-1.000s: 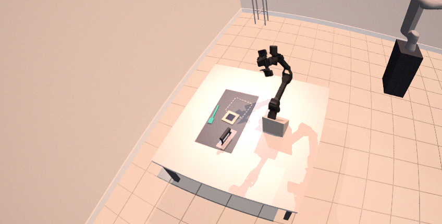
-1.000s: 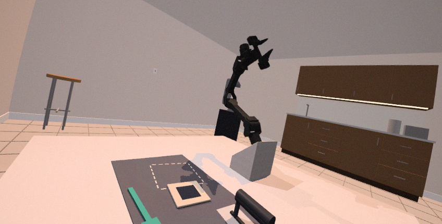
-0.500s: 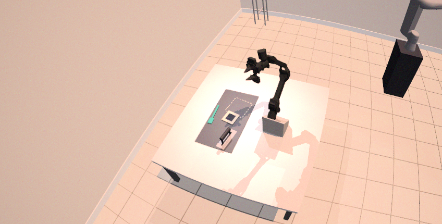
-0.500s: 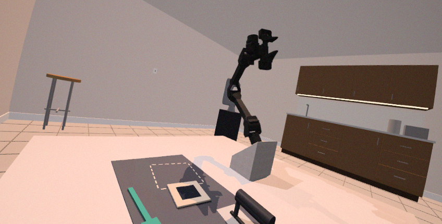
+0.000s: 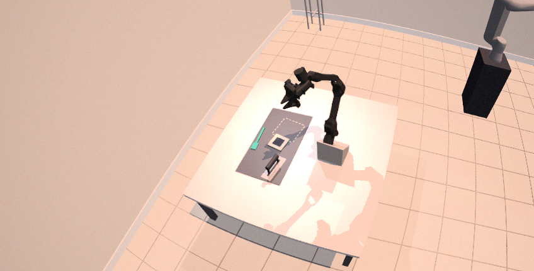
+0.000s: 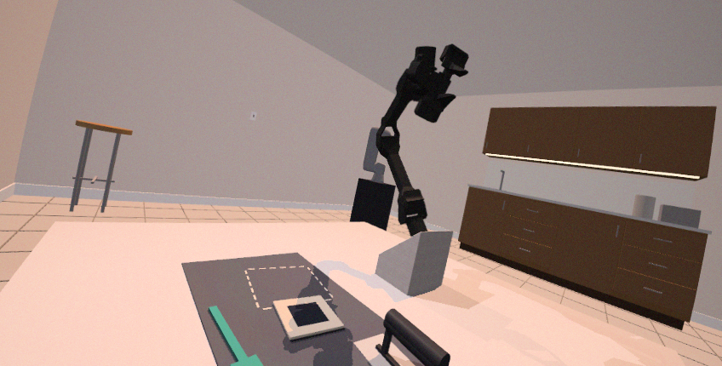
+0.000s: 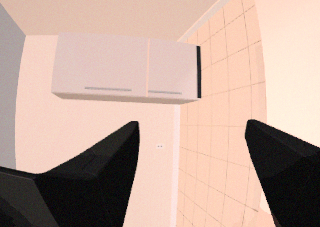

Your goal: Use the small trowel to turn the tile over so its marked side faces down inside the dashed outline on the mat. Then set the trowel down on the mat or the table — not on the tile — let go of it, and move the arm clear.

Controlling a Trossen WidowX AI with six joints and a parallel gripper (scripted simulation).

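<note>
The trowel is 52 cm below my gripper tip, 11 cm ahead of it and 9 cm to the left of it. From my gripper tip the other things lie so: square tile 55 cm below, 16 cm ahead, 15 cm to the right; dark mat 58 cm below, 18 cm ahead, 14 cm to the right; green strip 55 cm below, 32 cm ahead, 12 cm to the right.
</note>
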